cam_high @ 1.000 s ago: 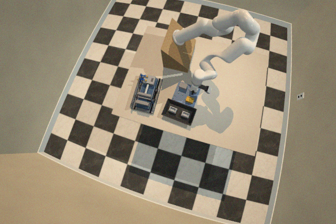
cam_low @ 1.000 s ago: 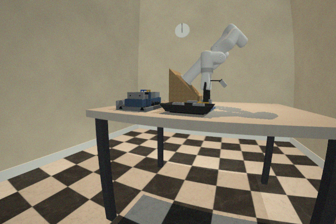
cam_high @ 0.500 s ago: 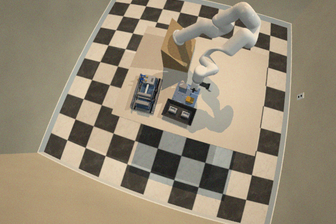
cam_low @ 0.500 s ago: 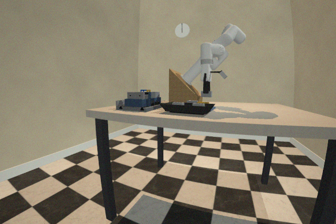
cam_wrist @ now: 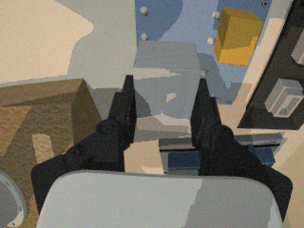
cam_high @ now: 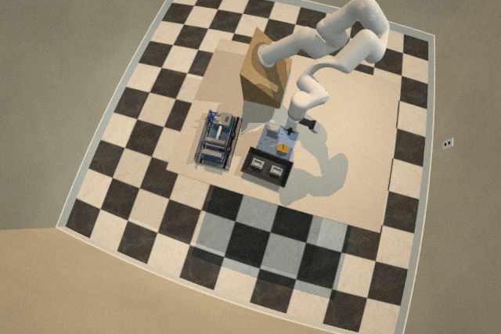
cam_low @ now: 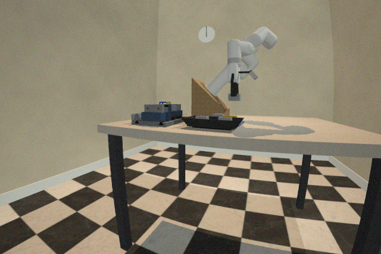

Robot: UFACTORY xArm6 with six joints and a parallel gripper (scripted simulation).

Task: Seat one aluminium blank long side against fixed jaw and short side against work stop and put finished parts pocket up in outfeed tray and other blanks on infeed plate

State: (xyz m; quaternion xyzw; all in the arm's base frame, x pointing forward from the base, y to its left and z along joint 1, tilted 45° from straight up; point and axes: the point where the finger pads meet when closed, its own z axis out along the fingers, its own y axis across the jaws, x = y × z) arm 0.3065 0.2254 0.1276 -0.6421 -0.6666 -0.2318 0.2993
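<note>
Right now the fixed jaw is 33 cm to the right of my hand, 26 cm ahead of it and 8 cm below it. From my hand the other things lie so: blue infeed plate 16 cm below, 5 cm to the right, 5 cm ahead; then dark work stop rod 29 cm to the right, 22 cm ahead, 7 cm below; then brass blank 13 cm below, 9 cm ahead.
</note>
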